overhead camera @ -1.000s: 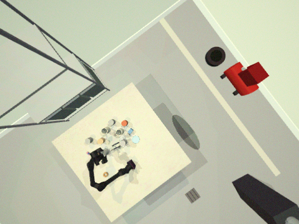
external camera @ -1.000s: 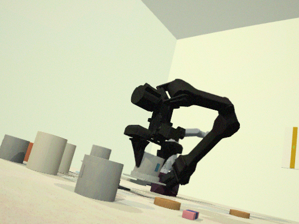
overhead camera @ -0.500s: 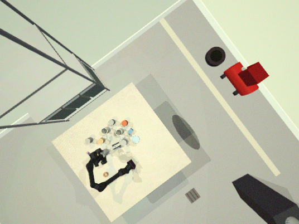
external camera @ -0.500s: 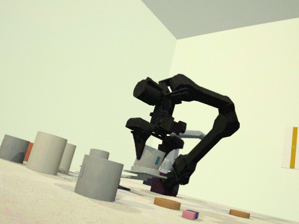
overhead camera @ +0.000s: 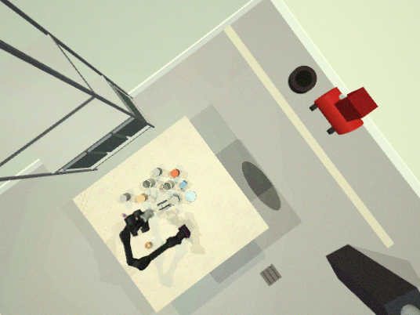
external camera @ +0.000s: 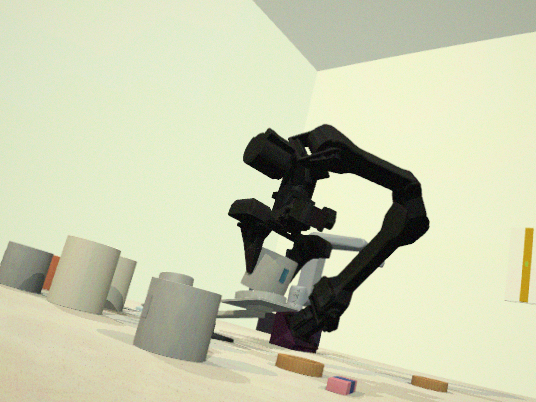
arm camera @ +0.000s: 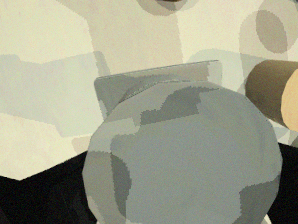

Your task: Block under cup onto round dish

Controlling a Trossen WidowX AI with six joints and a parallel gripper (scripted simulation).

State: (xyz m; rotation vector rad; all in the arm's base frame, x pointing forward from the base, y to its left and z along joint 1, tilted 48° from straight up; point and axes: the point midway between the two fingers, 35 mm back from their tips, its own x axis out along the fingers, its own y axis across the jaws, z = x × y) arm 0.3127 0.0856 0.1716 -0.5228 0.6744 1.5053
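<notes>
Now: gripper tip 20 mm above the pale block and 10 mm to the left of it. The rest, counted from my gripper tip: balance beam 130 mm to the right, 70 mm below; balance 130 mm to the right, 90 mm below; tan cylinder 130 mm ahead, 70 mm below, 20 mm to the right.
</notes>
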